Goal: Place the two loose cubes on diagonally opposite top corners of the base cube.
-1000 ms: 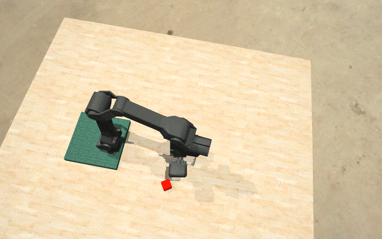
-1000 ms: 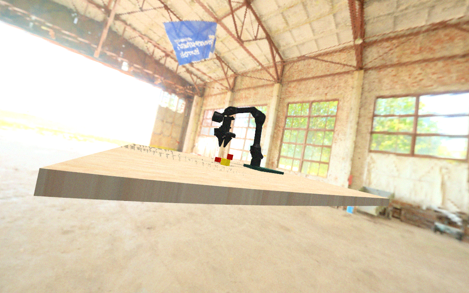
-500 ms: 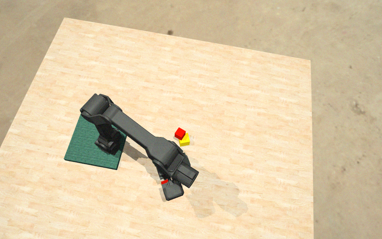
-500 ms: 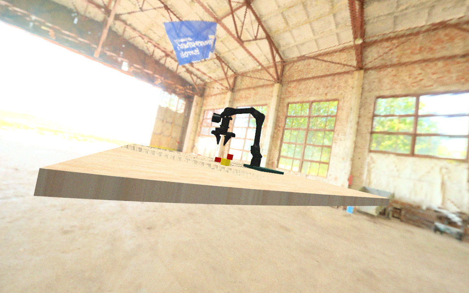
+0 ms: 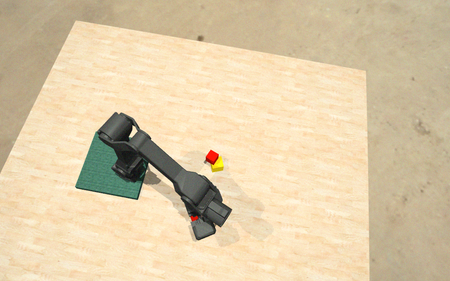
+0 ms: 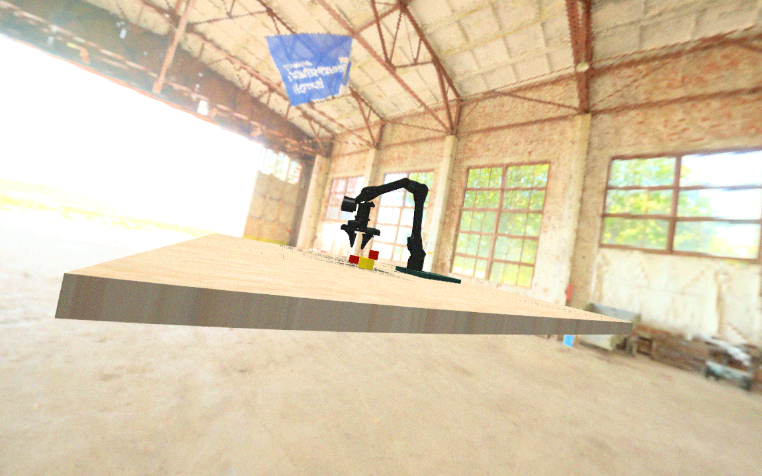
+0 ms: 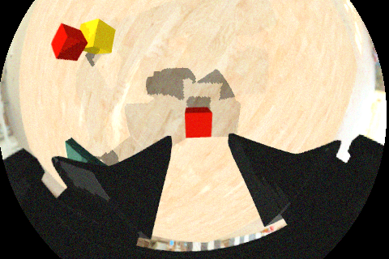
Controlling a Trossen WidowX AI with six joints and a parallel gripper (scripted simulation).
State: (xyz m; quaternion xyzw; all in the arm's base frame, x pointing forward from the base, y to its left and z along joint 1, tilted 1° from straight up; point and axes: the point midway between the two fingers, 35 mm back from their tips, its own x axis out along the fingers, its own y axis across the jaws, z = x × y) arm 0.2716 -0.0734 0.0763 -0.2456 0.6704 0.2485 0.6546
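The yellow base cube is 20 cm to the left of my gripper tip and 5 cm below it.
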